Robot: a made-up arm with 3 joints. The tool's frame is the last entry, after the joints.
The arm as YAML. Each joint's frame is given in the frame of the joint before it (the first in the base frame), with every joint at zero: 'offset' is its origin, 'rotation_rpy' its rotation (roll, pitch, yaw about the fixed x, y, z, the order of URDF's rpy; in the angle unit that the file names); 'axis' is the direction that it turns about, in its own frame. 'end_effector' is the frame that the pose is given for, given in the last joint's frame.
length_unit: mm
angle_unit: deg
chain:
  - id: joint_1
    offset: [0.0, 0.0, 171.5]
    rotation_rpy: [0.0, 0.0, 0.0]
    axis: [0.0, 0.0, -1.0]
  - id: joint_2
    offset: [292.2, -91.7, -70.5]
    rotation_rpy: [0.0, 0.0, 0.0]
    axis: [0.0, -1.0, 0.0]
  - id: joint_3
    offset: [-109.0, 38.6, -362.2]
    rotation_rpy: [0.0, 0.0, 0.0]
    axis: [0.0, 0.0, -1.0]
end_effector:
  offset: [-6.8, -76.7, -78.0]
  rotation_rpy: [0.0, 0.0, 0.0]
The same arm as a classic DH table. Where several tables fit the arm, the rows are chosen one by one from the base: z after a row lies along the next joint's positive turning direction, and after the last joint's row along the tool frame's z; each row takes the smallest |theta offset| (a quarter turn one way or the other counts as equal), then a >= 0, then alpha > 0; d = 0 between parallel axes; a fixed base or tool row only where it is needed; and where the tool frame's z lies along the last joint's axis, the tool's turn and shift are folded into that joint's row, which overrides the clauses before.
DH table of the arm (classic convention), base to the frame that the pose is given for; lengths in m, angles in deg. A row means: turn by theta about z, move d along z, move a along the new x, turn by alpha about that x. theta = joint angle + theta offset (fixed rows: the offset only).
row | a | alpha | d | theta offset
base (fixed) | 0 | 180 | 0 | 0
joint_1 | 0.2922 | -90 | -0.101 | 0
joint_2 | -0.109 | 90 | 0.0531 | 0
joint_3 | -0.077 | 180 | 0 | -84.93
tool (fixed) | 0 | 0 | -0.4402 | -84.93

